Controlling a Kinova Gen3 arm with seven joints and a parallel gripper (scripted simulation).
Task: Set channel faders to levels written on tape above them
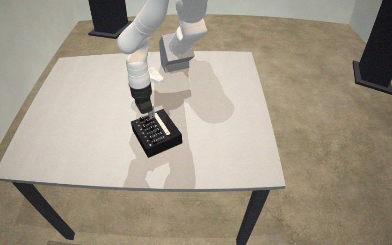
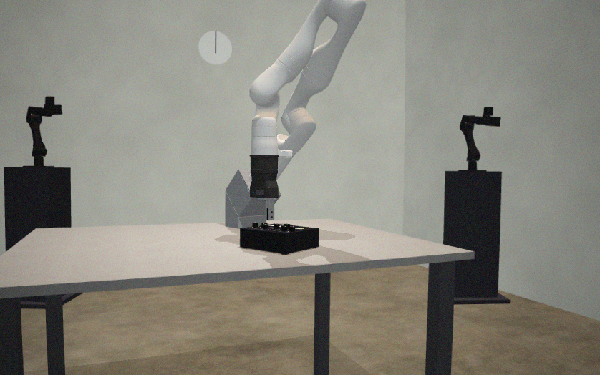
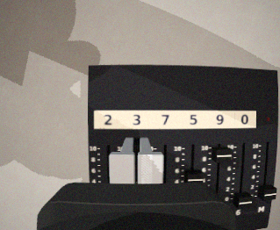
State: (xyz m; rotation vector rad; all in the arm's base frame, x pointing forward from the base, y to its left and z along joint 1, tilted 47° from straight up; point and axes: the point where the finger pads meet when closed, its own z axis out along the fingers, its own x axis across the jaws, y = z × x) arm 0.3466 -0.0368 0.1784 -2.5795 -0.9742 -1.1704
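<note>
Right now my hand is 30 mm above the channel 2 cap, 20 mm short of it and 10 mm to the left of it. Also, from my hand: master cap (100 mm ahead, 60 mm to the left, 30 mm below); then channel 6 cap (90 mm ahead, 40 mm to the left, 30 mm below); then channel 1 cap (40 mm to the right, 30 mm below, 10 mm ahead).
</note>
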